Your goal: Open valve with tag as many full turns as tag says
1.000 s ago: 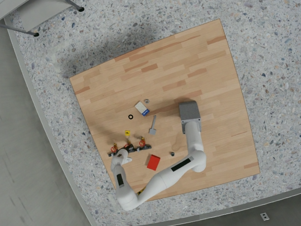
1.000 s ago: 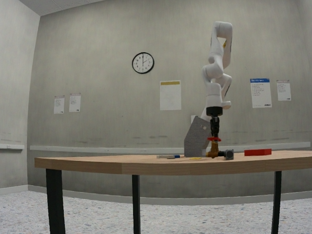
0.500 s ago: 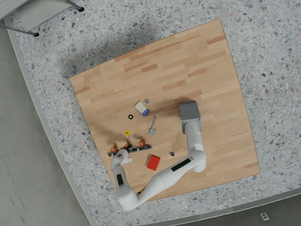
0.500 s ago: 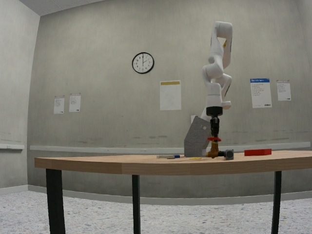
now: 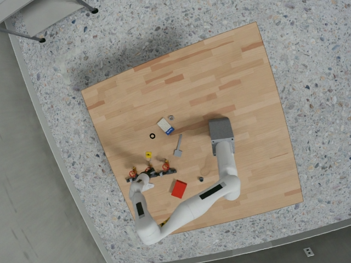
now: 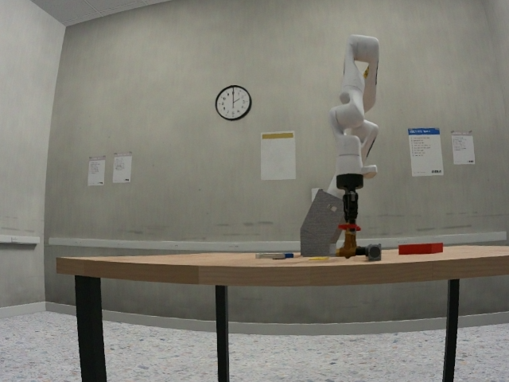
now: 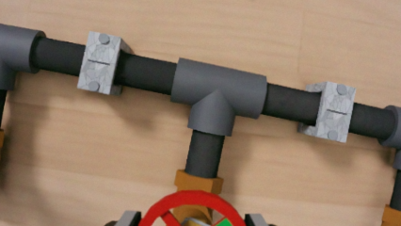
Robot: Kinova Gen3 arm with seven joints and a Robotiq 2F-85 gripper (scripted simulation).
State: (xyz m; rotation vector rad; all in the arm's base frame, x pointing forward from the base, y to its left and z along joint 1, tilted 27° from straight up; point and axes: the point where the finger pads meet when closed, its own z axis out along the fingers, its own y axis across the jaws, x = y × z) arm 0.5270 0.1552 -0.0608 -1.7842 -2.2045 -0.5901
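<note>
Now: hand 9 cm to the left of the yellow tag, 8 cm above it and 1 cm past it. From my hand the other things lie so: red block 20 cm to the left, 16 cm behind, 7 cm below; grey scraper 23 cm behind, 10 cm to the right, 8 cm below; blue box 27 cm to the right, 17 cm behind, 7 cm below.
</note>
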